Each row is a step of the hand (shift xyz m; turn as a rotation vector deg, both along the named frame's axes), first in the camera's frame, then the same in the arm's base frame.
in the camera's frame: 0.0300 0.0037 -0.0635 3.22 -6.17 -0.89
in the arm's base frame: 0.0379 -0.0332 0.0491 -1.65 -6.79 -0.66
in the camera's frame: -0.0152 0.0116 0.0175 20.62 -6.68 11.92
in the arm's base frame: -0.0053 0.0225 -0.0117 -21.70 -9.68 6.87
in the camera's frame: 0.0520 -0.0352 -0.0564 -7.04 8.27 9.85
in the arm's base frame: 0.0159 -0.0720 0.0412 -3.61 13.47 -4.52
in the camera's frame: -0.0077 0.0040 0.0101 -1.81 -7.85 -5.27
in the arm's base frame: -0.0040 0.0103 -0.0074 4.51 -7.72 -3.58
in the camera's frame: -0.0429 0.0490 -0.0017 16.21 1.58 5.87
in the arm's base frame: 0.0297 0.0578 -0.0041 -13.35 -3.26 10.53
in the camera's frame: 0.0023 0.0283 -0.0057 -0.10 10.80 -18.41
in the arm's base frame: 0.0068 0.0203 0.0195 16.74 2.10 13.08
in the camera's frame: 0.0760 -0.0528 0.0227 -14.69 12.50 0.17
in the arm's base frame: -0.0653 -0.0670 0.0182 9.05 16.55 -4.04
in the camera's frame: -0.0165 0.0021 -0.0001 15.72 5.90 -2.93
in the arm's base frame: 0.0091 0.0086 -0.0110 -5.21 -2.77 15.99
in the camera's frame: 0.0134 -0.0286 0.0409 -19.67 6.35 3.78
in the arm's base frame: -0.0447 -0.0140 -0.0219 7.97 14.88 -12.51
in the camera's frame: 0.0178 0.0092 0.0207 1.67 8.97 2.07
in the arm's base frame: -0.0258 0.0079 0.0101 -1.62 7.51 5.35
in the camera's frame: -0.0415 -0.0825 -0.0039 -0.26 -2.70 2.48
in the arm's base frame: 0.0160 -0.0524 -0.0744 -2.25 -1.20 -2.65
